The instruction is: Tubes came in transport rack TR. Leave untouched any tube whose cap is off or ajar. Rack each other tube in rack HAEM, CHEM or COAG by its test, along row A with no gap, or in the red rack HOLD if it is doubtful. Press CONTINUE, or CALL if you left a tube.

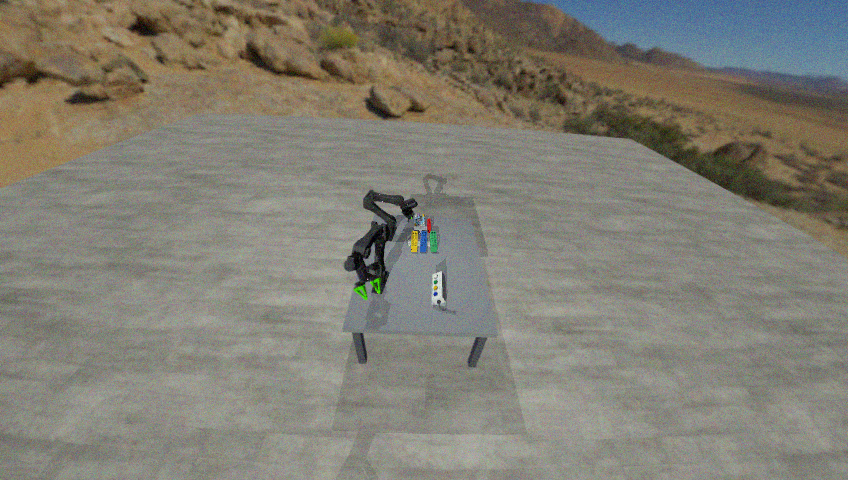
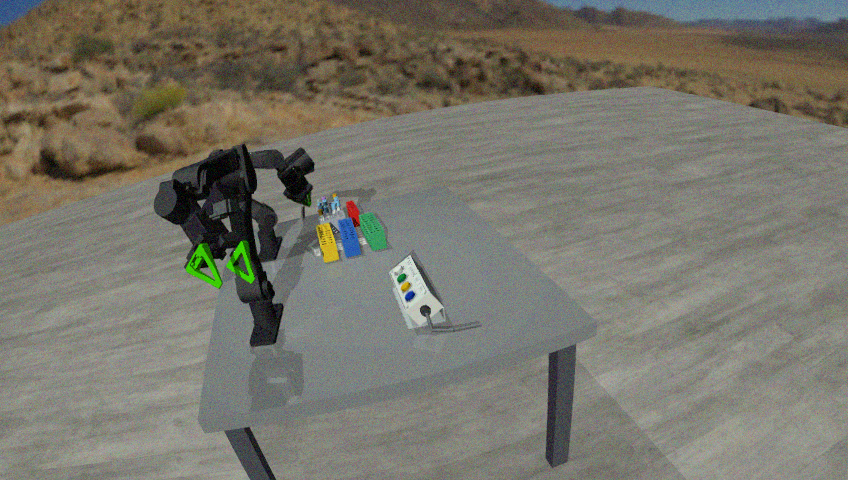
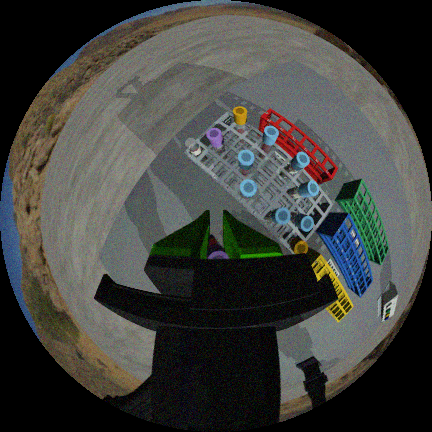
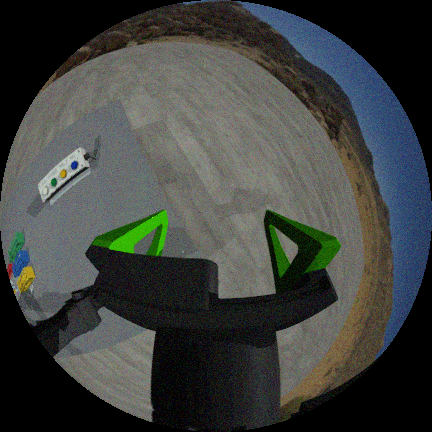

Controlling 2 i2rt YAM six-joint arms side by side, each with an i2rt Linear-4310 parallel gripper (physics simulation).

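Places are measured from the left arm's base along level axes (x ahead, y left, z up), in metres.
Pixels of known places: left gripper, fingertip midpoint: (image 1: 411, 217) (image 2: 308, 205) (image 3: 215, 215); right gripper, fingertip midpoint: (image 1: 373, 296) (image 2: 237, 283) (image 4: 215, 214); left arm's base, link origin: (image 1: 390, 233) (image 2: 270, 250); right arm's base, link origin: (image 2: 267, 325) (image 3: 309, 364).
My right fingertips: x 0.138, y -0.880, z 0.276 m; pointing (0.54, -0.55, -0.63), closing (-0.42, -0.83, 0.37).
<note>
Ahead of a thing's pixels: the offset from my right fingertips to its top centre.
My left gripper (image 3: 215, 215) (image 2: 307, 199) is shut on a purple-capped tube @(dz -0.144, dx -0.006, dy +0.994 m) (image 3: 217, 255) and holds it beside the grey transport rack @(dz -0.219, dx +0.088, dy +1.022 m) (image 3: 215, 176). In the rack stand several light-blue-capped tubes, one of them this tube @(dz -0.182, dx +0.056, dy +1.017 m) (image 3: 248, 188), a purple-capped tube @(dz -0.182, dx +0.068, dy +1.084 m) (image 3: 214, 136) and an orange-capped tube @(dz -0.182, dx +0.110, dy +1.090 m) (image 3: 240, 115). Another orange cap @(dz -0.181, dx +0.067, dy +0.933 m) (image 3: 300, 247) shows at the rack's lower end. A pale-topped item @(dz -0.193, dx +0.043, dy +1.102 m) (image 3: 195, 149) is at its left corner; I cannot tell its cap state. My right gripper (image 4: 215, 214) (image 1: 372, 295) (image 2: 236, 284) is open and empty, far from the racks.
The red rack @(dz -0.219, dx +0.171, dy +1.025 m) (image 3: 329, 174) (image 2: 352, 212) lies alongside the transport rack. Green @(dz -0.219, dx +0.233, dy +0.814 m) (image 3: 350, 192) (image 2: 373, 230), blue @(dz -0.219, dx +0.156, dy +0.798 m) (image 3: 334, 223) (image 2: 349, 236) and yellow @(dz -0.219, dx +0.083, dy +0.787 m) (image 3: 320, 265) (image 2: 327, 240) racks stand side by side past its end. The white button box @(dz -0.192, dx +0.324, dy +0.329 m) (image 1: 438, 288) (image 2: 421, 300) (image 4: 64, 175) stands farther along the table.
</note>
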